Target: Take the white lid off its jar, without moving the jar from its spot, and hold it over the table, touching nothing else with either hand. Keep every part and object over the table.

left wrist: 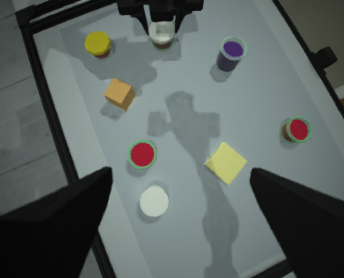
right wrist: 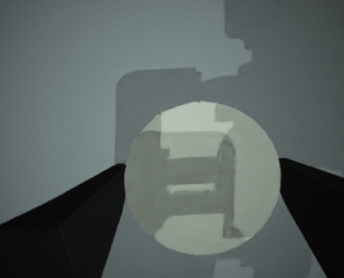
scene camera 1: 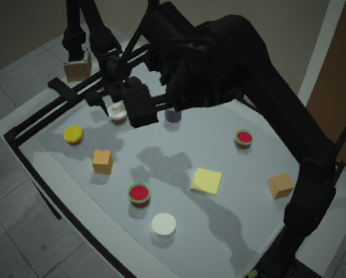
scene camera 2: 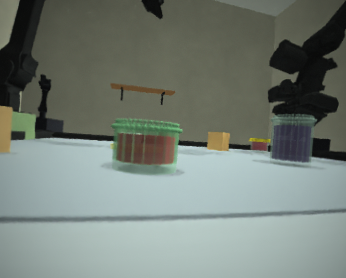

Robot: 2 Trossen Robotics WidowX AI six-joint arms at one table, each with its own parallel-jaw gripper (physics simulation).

Path:
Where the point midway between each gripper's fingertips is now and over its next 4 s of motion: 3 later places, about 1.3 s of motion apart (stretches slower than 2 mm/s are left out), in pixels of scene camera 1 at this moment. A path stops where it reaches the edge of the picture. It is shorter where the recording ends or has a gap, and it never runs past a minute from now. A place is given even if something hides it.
My left gripper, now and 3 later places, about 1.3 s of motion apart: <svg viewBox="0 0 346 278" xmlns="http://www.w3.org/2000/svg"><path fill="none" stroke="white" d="M169 110L162 101L158 92L158 87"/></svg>
My right gripper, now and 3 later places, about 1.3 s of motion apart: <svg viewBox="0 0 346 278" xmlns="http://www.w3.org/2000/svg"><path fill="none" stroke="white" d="M117 112L114 96L116 107L118 113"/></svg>

